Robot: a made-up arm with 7 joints.
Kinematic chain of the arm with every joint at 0, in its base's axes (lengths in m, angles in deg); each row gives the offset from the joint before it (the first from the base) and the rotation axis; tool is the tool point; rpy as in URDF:
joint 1: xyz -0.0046 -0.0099 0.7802 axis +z
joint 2: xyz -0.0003 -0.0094 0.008 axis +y
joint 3: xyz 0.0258 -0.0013 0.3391 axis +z
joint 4: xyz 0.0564 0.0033 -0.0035 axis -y
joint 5: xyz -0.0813 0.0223 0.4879 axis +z
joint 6: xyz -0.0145 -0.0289 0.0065 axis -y
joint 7: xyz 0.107 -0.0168 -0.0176 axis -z
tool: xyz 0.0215 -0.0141 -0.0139 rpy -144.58 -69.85 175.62
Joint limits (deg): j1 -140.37..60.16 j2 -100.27..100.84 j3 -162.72..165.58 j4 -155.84..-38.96 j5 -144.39..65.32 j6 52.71..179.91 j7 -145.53..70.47
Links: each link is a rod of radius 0.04 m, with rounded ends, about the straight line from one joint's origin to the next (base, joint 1, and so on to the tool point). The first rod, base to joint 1, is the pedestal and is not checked.
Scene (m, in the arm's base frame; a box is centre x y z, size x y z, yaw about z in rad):
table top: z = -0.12
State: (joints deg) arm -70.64 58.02 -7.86 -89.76 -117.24 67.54 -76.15
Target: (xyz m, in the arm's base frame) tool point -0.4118 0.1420 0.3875
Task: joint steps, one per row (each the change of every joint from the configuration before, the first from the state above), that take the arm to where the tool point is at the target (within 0.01 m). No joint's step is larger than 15 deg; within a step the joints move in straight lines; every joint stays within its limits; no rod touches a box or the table.
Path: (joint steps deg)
1: -8.82 9.00 -9.55 -11.58 1.58 0.12 -0.08
2: -8.81 8.99 -9.56 -11.58 1.57 0.12 -0.07
3: -8.82 9.00 -9.55 -11.58 1.58 0.12 -0.08
4: -8.82 8.99 -9.56 -11.58 1.58 0.12 -0.07

